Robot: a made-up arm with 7 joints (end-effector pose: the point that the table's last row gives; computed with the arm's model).
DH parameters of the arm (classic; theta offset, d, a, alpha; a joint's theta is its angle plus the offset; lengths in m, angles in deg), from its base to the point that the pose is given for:
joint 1: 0 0.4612 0 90
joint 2: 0 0.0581 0 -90
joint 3: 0 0.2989 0.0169 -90
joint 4: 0 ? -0.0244 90
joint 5: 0 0.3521 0 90
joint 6: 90 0.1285 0.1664 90
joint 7: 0 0.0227 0 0
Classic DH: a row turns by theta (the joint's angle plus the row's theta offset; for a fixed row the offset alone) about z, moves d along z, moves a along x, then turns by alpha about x.
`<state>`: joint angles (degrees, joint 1 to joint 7).
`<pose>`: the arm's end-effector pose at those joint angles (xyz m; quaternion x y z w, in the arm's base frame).
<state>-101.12 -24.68 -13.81 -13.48 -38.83 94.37 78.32</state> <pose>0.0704 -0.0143 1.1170 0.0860 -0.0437 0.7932 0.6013</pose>
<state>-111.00 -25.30 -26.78 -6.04 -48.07 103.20 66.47</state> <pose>0.0941 -0.1408 1.0884 0.1916 -0.0279 0.5166 0.8341</pose>
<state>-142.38 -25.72 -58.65 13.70 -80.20 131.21 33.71</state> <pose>-0.2077 -0.2984 0.9519 0.5332 -0.0509 -0.4092 0.7387</pose>
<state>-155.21 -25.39 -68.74 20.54 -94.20 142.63 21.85</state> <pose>-0.3336 -0.2003 0.9065 0.6463 -0.1181 -0.5993 0.4574</pose>
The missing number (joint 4, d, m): 0.0559
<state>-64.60 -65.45 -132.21 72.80 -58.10 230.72 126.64</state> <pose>0.0006 -0.3358 0.8470 0.8166 -0.5016 0.2847 0.0234</pose>
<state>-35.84 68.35 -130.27 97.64 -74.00 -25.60 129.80</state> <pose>-0.6247 -0.0565 0.2305 -0.5571 -0.6272 -0.5435 0.0300</pose>
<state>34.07 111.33 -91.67 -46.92 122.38 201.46 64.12</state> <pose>-0.4226 -0.2672 0.4384 -0.7379 0.5919 -0.3242 0.0025</pose>
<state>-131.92 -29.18 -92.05 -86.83 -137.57 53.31 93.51</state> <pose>0.0448 -0.5289 0.6044 -0.0152 0.7626 -0.1269 0.6341</pose>
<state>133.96 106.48 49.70 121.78 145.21 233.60 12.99</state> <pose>-0.0575 -0.3382 0.3819 -0.5265 0.6262 0.0939 0.5673</pose>
